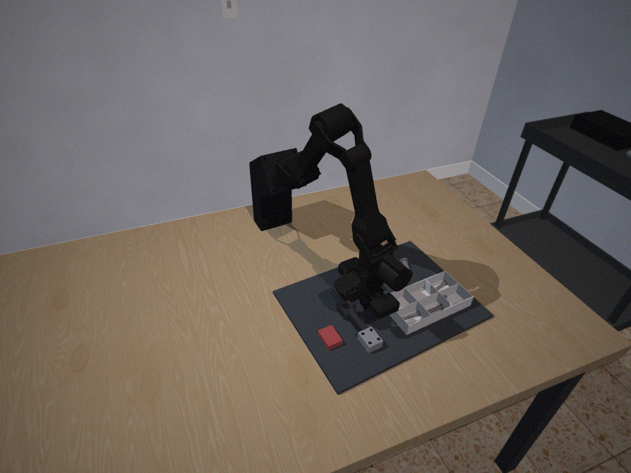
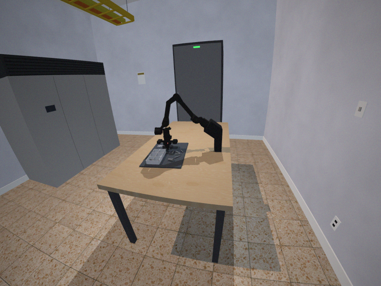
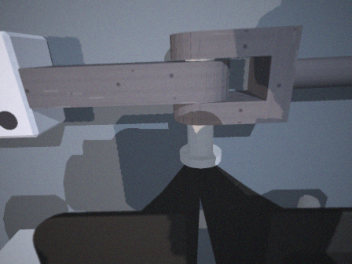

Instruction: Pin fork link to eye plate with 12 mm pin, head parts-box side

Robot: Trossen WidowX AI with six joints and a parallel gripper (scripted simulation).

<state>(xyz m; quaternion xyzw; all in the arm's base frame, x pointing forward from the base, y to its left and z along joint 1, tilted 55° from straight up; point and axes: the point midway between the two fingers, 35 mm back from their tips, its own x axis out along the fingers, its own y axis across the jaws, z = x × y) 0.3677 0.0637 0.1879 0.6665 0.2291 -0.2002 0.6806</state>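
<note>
Now: hand 20 mm short of the eye plate, 40 mm to the left of it and 30 mm above it. Round my hand: light grey headed pin 60 mm behind, 40 mm to the left, 30 mm below; then mat 50 mm to the left, 40 mm below; then grey pin 30 mm to the right, 30 mm below.
</note>
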